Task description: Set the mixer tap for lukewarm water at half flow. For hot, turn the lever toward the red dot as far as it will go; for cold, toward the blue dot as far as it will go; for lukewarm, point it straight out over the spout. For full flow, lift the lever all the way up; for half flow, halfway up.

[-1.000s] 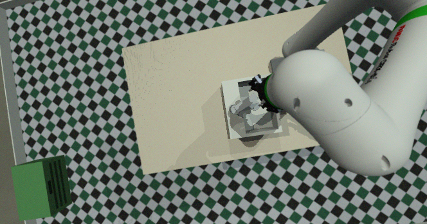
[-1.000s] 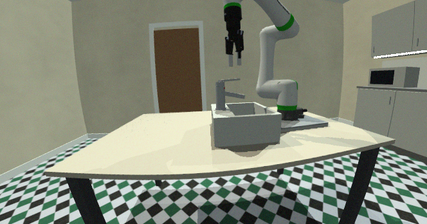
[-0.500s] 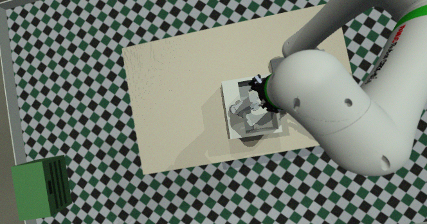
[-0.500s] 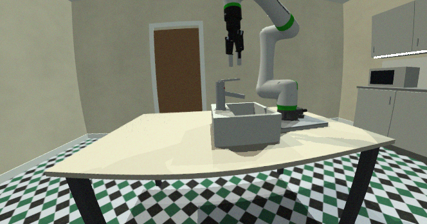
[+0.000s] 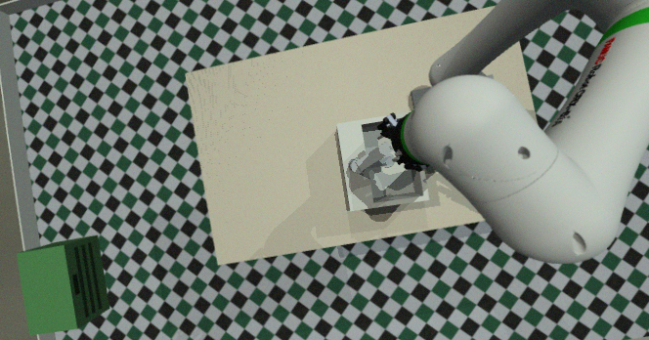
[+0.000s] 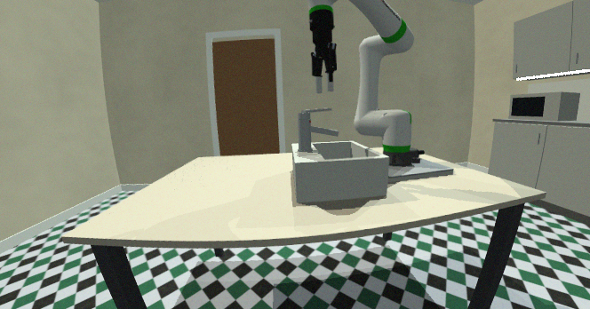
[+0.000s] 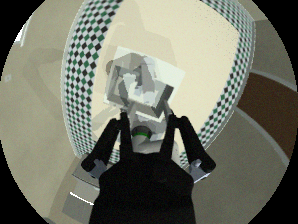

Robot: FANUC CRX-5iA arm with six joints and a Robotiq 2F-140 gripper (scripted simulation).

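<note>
The lever lies 10 cm below my hand, 4 cm ahead of it and 1 cm to the left of it. Round my hand: grey mixer tap: 14 cm below, 6 cm ahead, 2 cm to the left; then sink basin: 33 cm below, 5 cm to the left, 3 cm behind.
</note>
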